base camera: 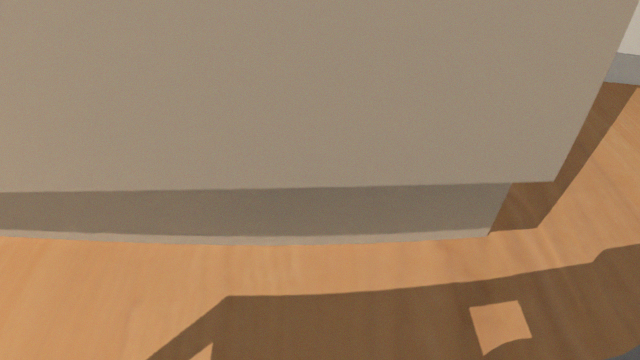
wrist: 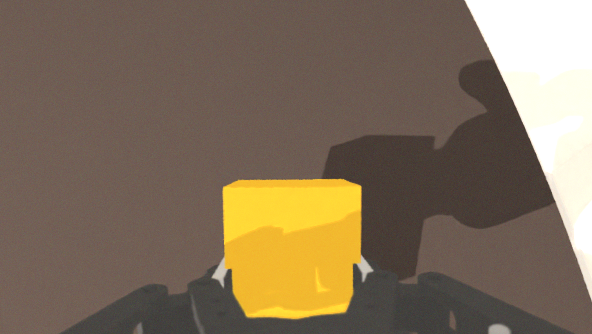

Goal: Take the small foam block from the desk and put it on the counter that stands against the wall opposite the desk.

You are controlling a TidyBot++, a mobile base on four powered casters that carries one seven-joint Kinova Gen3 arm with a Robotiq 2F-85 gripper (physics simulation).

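Places are measured from the arm's base along level axes (x back, y right, z up), in metres.
Pixels of known places: gripper, fingertip midpoint: [wrist: 292, 271].
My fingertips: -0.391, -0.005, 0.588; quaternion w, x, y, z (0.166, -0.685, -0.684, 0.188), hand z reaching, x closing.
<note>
Behind a point stands the place of what it marks, as x, y, z.
The yellow foam block [wrist: 292, 215] @(-0.408, -0.003, 0.626) is between the two fingers of my gripper [wrist: 292, 271] @(-0.391, -0.005, 0.588) at the bottom middle of the wrist view. The gripper is shut on it. Behind the block lies the brown top of the counter [wrist: 150, 100] @(-0.580, -0.148, 0.513), with a dark shadow of the gripper and block to the right of the block. The block hangs over the counter top; its exact height above it is hard to tell. In the base camera view the beige front of the counter [base camera: 280, 100] @(-0.308, -0.020, -0.164) fills the upper part. The desk does not show in these views.
The counter's right edge runs slantwise at the right of the wrist view, with a very bright area beyond it. In the base camera view, wooden floor [base camera: 125, 280] @(-0.312, -0.242, -0.397) lies before the counter, with the robot's shadow on it. A grey baseboard [base camera: 625, 69] @(-0.857, 0.920, -0.351) shows at the upper right.
</note>
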